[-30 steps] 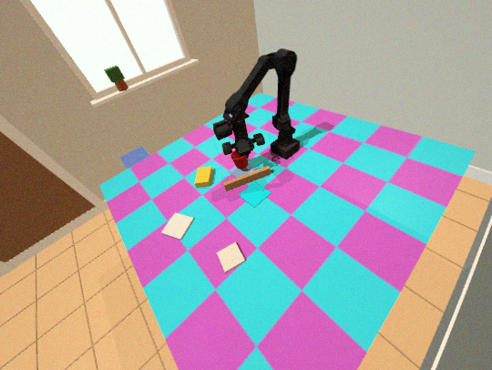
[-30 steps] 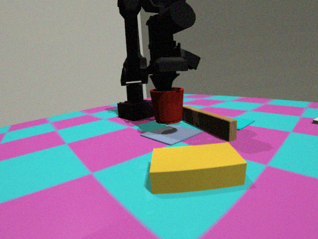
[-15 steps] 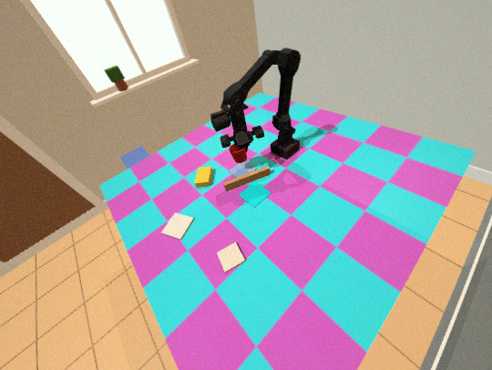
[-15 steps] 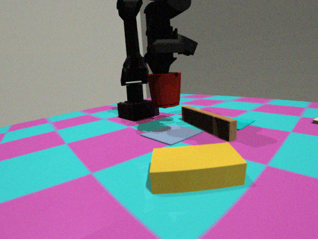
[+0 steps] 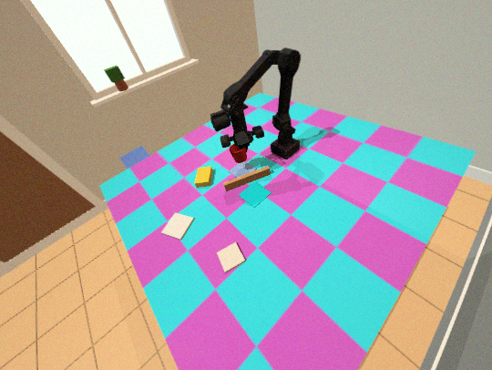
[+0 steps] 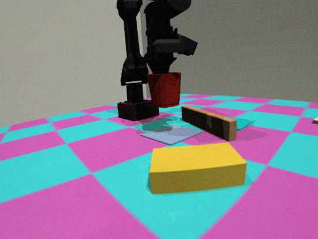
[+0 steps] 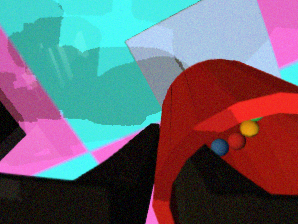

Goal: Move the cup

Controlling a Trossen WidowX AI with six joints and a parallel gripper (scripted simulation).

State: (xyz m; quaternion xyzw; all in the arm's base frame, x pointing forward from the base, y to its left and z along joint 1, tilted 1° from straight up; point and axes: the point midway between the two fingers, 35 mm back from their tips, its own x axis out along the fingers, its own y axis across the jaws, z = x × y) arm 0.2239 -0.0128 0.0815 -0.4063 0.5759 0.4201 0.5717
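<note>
Right now my gripper tip is 16 cm to the right of the cyan pad, 11 cm above it and 7 cm short of it. Also, from my gripper tip: red cup: 3 cm ahead, 1 cm to the right; then grey-blue pad: 11 cm below, 4 cm ahead, 1 cm to the right; then wooden bar: 9 cm below, 8 cm to the left, 5 cm ahead.
</note>
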